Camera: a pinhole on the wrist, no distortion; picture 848 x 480 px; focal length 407.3 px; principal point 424.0 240.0 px. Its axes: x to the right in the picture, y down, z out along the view. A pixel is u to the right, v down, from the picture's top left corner.
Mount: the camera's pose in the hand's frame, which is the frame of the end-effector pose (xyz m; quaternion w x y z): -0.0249 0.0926 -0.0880 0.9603 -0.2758 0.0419 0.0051
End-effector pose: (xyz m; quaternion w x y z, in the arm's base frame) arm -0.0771 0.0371 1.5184 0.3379 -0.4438 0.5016 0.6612
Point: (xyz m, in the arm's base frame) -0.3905 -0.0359 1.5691
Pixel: outside the picture
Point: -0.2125 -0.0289 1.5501
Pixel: 616.5 310.0
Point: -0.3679 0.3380 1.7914
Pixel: 292.2 163.9
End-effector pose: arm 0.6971 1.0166 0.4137 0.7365 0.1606 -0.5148 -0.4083
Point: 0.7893 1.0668 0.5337
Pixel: 726.1 291.4
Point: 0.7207 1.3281 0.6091
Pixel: 273.6 372.5
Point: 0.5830 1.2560 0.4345
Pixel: 58.6 23.7
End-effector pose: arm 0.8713 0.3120 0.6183 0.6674 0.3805 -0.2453 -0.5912
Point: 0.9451 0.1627 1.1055
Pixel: 499.6 322.0
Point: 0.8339 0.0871 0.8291
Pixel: 686.9 73.6
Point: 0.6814 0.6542 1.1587
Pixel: 52.4 201.2
